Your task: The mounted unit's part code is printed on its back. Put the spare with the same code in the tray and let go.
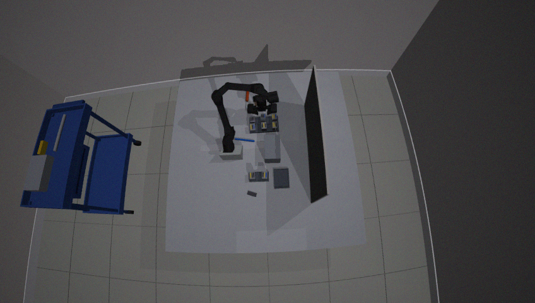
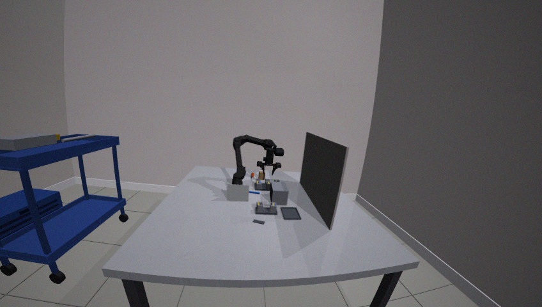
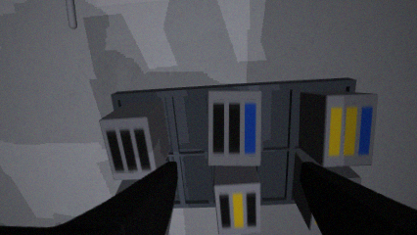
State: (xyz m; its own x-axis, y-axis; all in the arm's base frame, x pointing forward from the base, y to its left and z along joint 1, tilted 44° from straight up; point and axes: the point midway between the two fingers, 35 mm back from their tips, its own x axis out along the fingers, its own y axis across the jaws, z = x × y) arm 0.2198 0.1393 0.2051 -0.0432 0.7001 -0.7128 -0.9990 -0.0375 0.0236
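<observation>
Now: gripper tip 41 cm to the left of the dark tray, 12 cm short of it and 9 cm above it. Also, from my gripper tip: tall dark panel: 31 cm ahead, 22 cm to the right, 13 cm above; then grey mounted unit: 22 cm to the right, 6 cm ahead, 4 cm below; then blue pen: 15 cm to the right, 13 cm behind, 9 cm below.
</observation>
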